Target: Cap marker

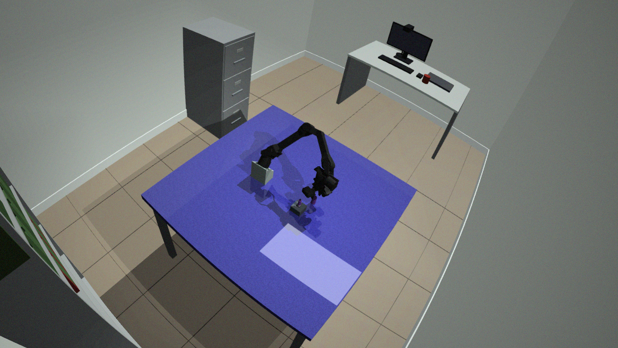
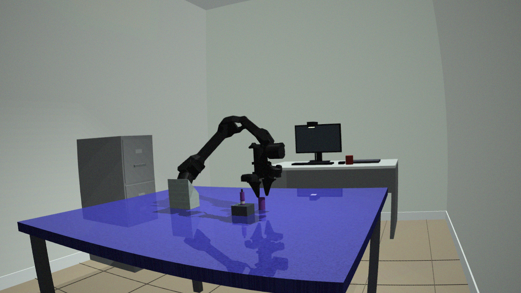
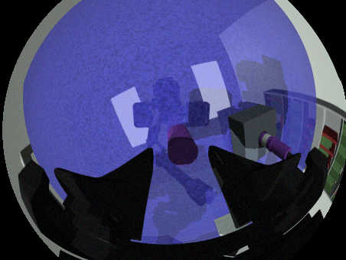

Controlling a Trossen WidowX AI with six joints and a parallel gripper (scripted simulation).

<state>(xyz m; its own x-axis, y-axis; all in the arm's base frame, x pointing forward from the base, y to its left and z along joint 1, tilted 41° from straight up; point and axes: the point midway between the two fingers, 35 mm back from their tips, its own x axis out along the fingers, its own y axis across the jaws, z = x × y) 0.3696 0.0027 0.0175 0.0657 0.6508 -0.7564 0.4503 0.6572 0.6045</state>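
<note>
My gripper tip is now 3 cm above the magenta marker cap. Round my gripper tip: dark grey holder block: 5 cm behind, 10 cm to the right, 4 cm below.
</note>
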